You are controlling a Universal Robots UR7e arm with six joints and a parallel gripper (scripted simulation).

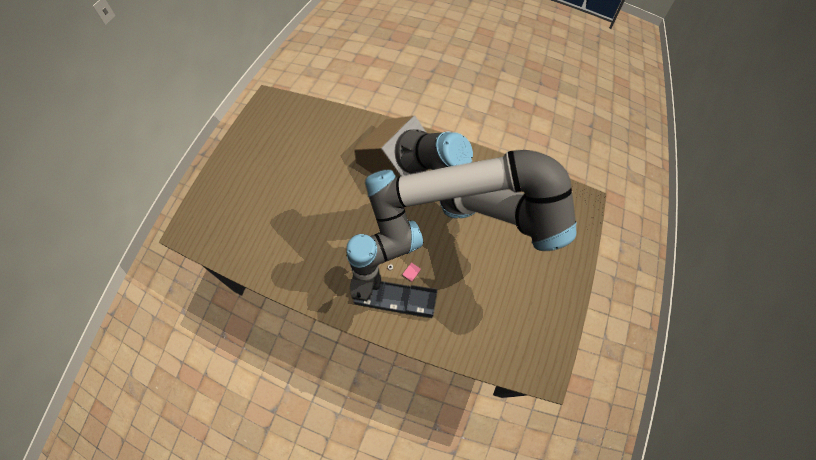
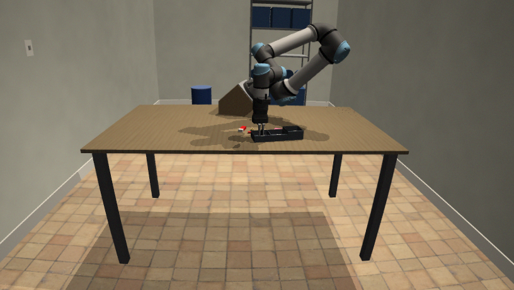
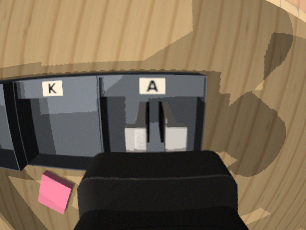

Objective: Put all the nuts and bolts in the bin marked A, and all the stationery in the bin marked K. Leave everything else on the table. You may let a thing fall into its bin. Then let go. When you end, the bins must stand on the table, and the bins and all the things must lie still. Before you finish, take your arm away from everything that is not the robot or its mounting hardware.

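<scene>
My hand is 8 cm to the right of the three joined bins, 4 cm past it and 1 cm above it. From my hand the other things lie so: brass nut 13 cm behind, 7 cm to the right, 3 cm below; then red cylinder 8 cm behind, 6 cm to the right, 3 cm below; then white nut 12 cm behind, 3 cm below.
</scene>
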